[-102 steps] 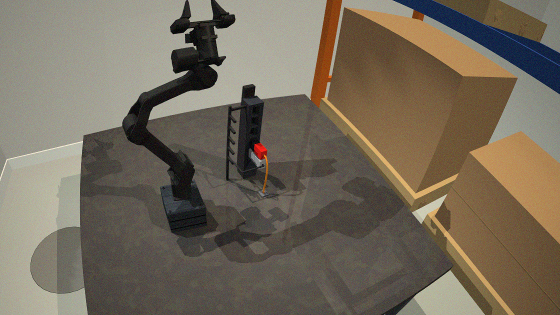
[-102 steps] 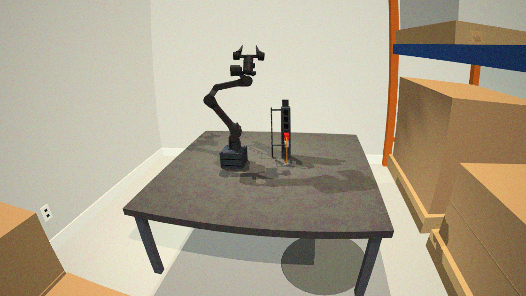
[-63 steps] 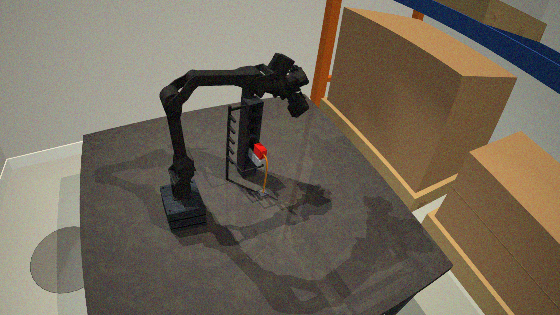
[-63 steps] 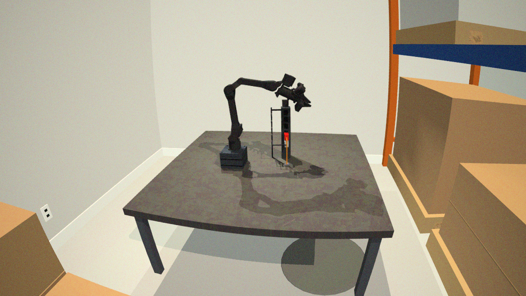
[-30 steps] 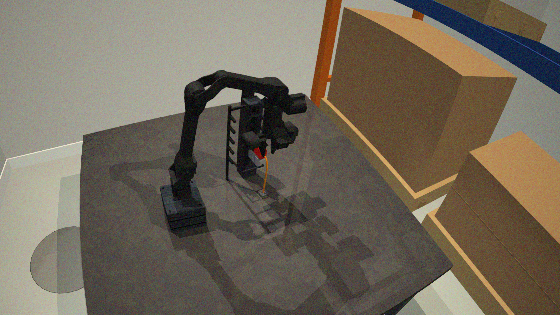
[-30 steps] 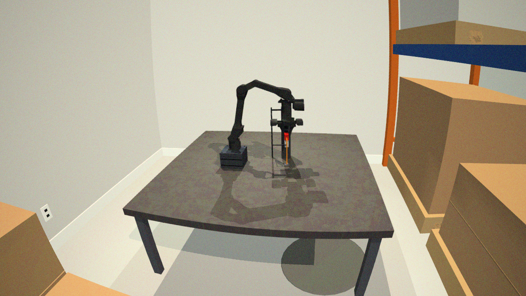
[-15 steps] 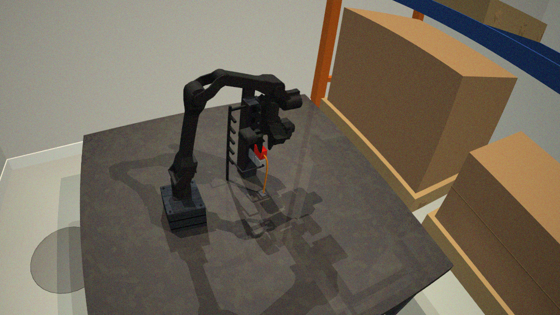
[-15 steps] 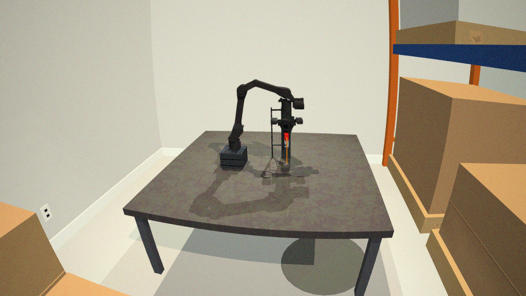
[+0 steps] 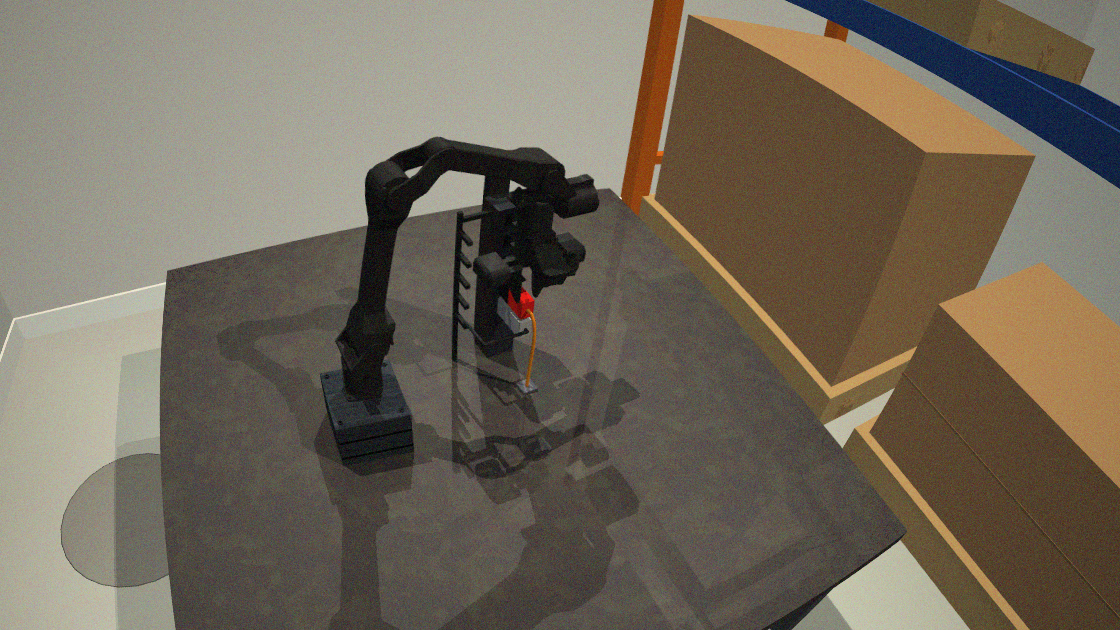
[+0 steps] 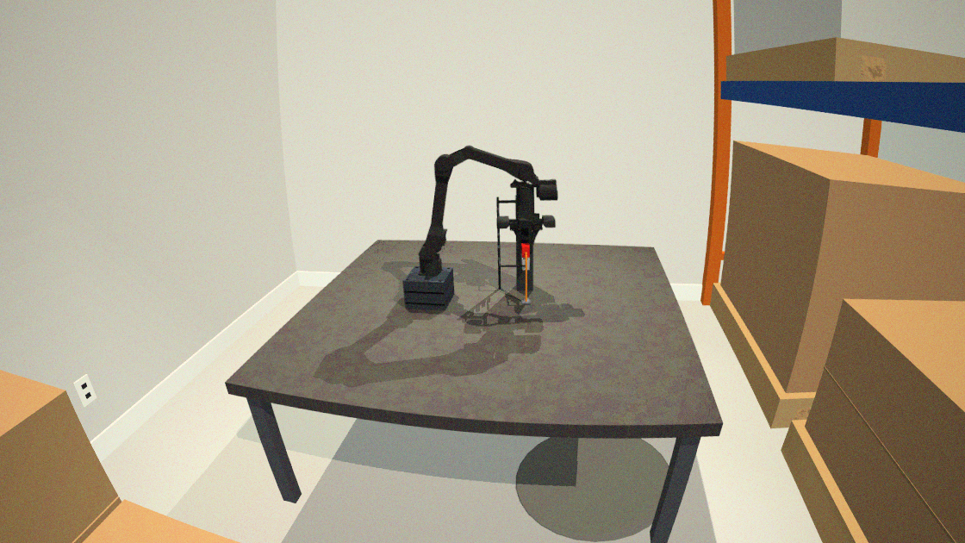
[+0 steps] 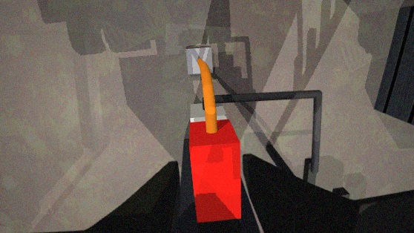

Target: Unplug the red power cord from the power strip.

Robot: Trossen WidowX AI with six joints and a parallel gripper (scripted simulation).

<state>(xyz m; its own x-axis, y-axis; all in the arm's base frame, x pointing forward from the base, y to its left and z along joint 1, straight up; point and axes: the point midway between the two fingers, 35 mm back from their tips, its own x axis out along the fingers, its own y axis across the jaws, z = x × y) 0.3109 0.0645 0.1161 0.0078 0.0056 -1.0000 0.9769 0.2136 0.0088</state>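
Now: gripper tip 30 mm to the right of the red plug and 10 mm past it.
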